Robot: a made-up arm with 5 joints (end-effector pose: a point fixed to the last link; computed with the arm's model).
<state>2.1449 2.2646 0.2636 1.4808 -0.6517</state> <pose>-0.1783 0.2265 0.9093 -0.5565 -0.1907 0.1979</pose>
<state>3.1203 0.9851 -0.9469 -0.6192 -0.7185</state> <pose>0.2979 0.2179 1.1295 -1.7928 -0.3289 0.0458</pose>
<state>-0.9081 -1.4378 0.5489 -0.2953 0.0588</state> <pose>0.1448 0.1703 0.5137 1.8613 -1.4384 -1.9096</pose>
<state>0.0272 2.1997 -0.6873 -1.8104 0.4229</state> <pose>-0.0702 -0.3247 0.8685 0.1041 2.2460 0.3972</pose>
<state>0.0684 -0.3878 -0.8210 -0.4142 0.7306</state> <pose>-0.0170 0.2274 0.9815 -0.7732 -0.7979 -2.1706</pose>
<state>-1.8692 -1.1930 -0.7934 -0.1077 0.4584</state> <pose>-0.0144 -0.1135 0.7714 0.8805 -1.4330 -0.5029</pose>
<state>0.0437 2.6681 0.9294 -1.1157 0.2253</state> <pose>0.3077 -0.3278 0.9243 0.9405 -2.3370 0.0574</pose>
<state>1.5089 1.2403 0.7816 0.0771 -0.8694</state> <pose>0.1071 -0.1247 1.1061 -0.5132 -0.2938 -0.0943</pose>
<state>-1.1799 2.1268 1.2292 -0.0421 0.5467</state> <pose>0.4384 0.1640 1.0095 -2.0477 0.1630 -1.8799</pose>
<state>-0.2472 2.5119 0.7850 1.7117 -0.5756</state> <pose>0.2960 -0.2411 0.8506 0.5650 -0.3698 2.8124</pose>
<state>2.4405 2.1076 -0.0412 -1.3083 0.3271</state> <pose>-0.0796 0.3942 1.0548 -2.6013 -1.2006 0.3609</pose>
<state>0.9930 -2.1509 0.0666 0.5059 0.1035</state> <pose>0.0094 0.0409 0.5403 0.9937 2.9531 -0.0416</pose>
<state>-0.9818 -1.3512 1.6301 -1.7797 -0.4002</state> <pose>0.2267 0.4656 0.6601 1.7220 1.2648 -1.3703</pose>
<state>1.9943 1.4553 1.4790 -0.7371 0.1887</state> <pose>-0.1051 -0.1647 1.0452 -0.4782 -0.9033 -0.5991</pose>
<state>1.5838 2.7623 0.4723 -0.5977 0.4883</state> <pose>-0.2920 0.0201 0.8727 -1.3602 -2.3278 0.5052</pose>
